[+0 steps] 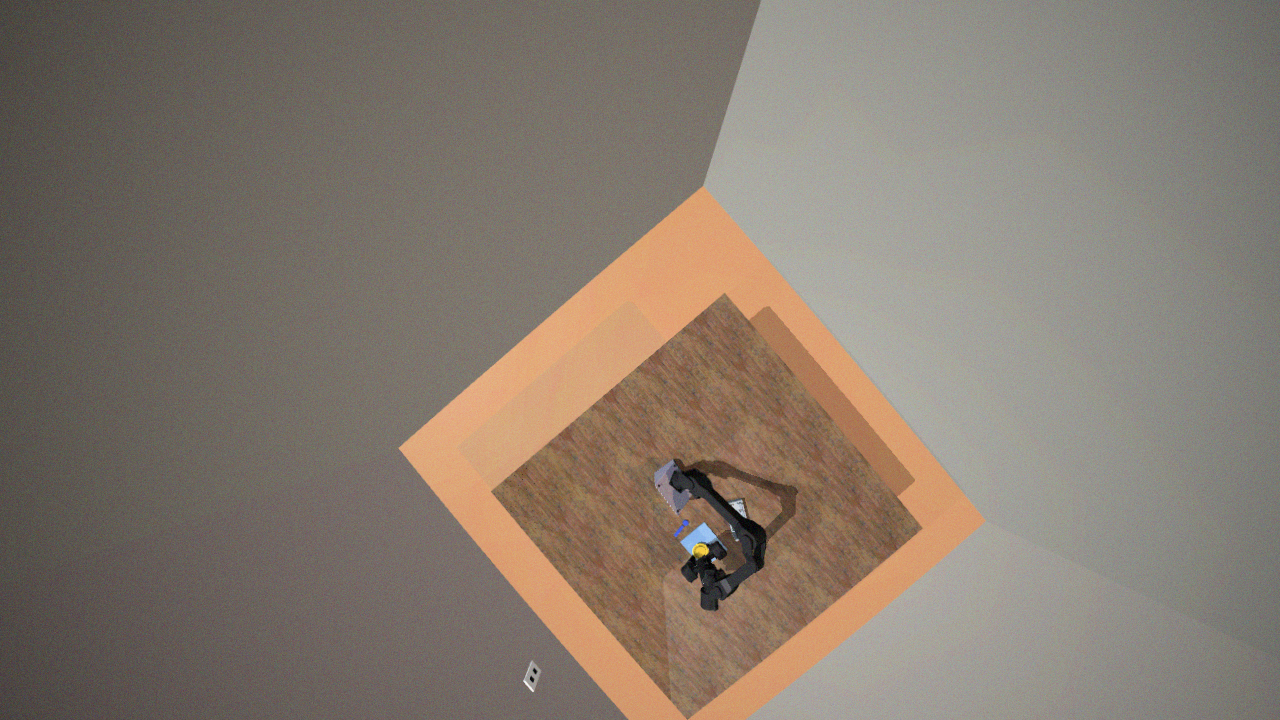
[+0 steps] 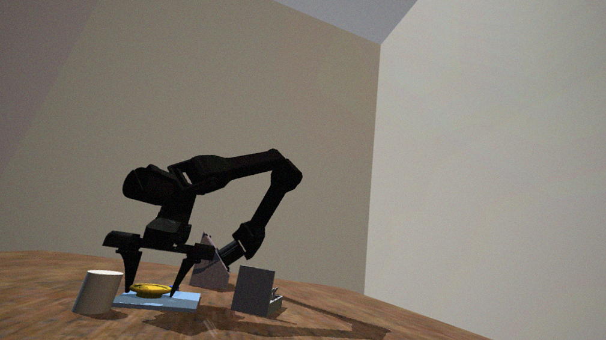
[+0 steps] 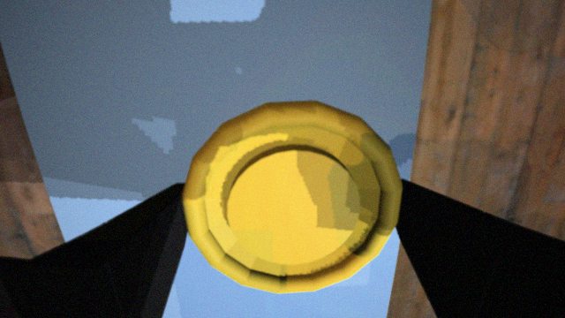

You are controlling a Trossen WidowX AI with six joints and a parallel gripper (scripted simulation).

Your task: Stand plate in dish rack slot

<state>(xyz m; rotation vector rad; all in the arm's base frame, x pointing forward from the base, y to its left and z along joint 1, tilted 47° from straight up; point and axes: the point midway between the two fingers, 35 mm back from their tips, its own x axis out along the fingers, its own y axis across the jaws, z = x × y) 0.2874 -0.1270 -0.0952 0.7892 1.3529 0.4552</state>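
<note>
The light blue mat is 2 cm to the left of my gripper tip. From my gripper tip the other things lie so: yellow plate: 1 cm above; then cream cylinder: 9 cm ahead, 6 cm to the right, 2 cm above; then blue bar: 12 cm behind, 2 cm to the left.
</note>
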